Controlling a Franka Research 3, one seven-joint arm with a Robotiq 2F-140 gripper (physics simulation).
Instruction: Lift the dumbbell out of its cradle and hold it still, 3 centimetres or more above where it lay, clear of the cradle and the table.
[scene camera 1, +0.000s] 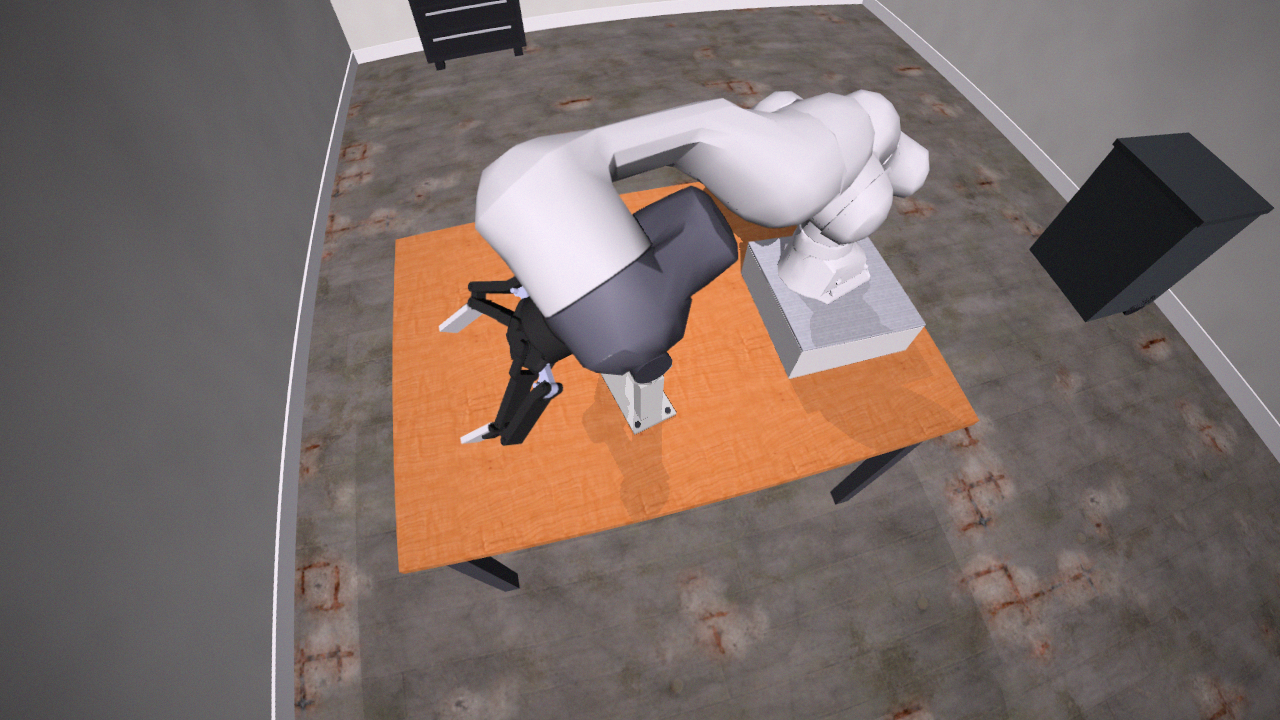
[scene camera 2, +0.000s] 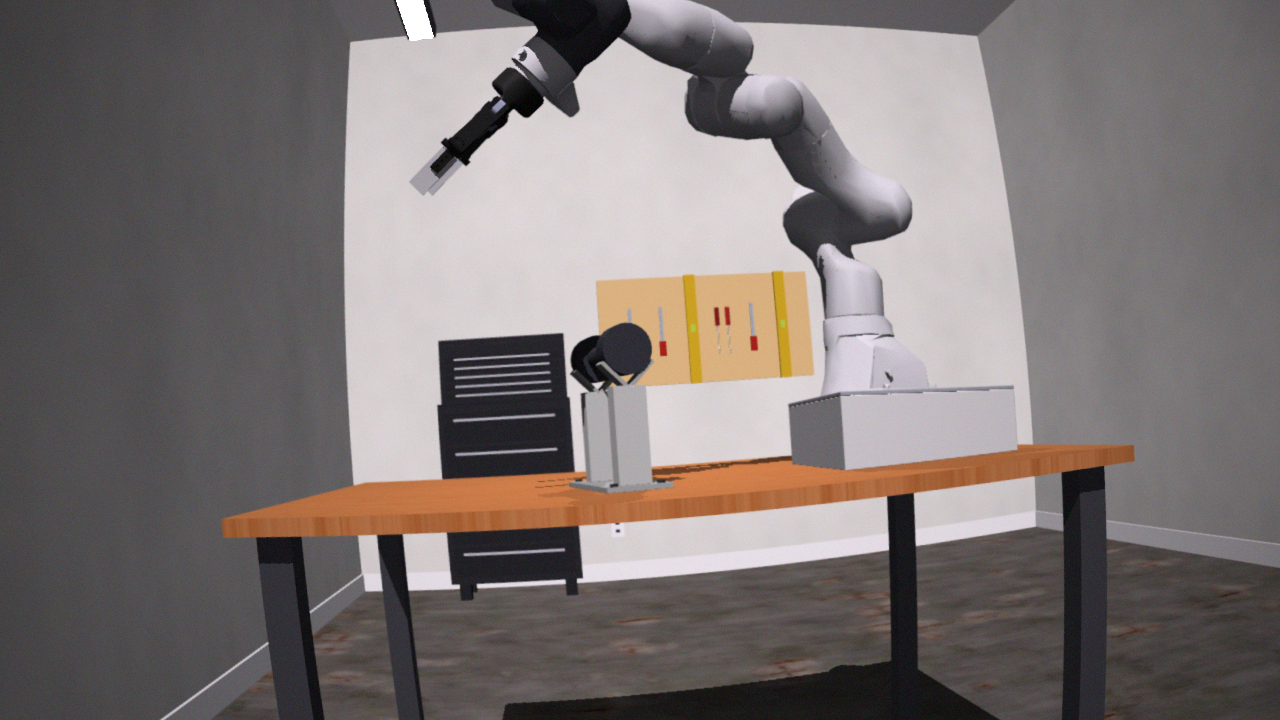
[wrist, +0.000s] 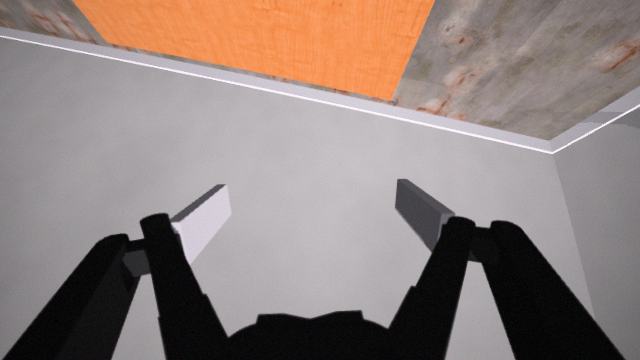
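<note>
The dumbbell (scene camera 1: 652, 368) (scene camera 2: 625, 348) has black round heads and rests across the V-shaped supports of the cradle (scene camera 1: 647, 401) (scene camera 2: 631, 438). The light grey cradle has two uprights on a base plate and stands on the table (scene camera 1: 483, 510) (scene camera 2: 402, 508) (wrist: 260, 40). In scene camera 1 the arm hides most of the dumbbell, its handle included; one head's end shows. My gripper (scene camera 1: 466, 377) (scene camera 2: 427, 181) (wrist: 313, 196) is wide open and empty. It is high above the table, left of and well above the dumbbell in scene camera 2, tilted outward. Dumbbell and cradle do not show in the wrist view.
The arm's base block (scene camera 1: 850, 344) (scene camera 2: 921, 429) stands on the table to the right of the cradle. A black drawer cabinet (scene camera 1: 469, 31) (scene camera 2: 505, 429) and a tool board (scene camera 2: 733, 358) are behind the table. Another dark cabinet (scene camera 1: 1136, 223) stands at the right in scene camera 1.
</note>
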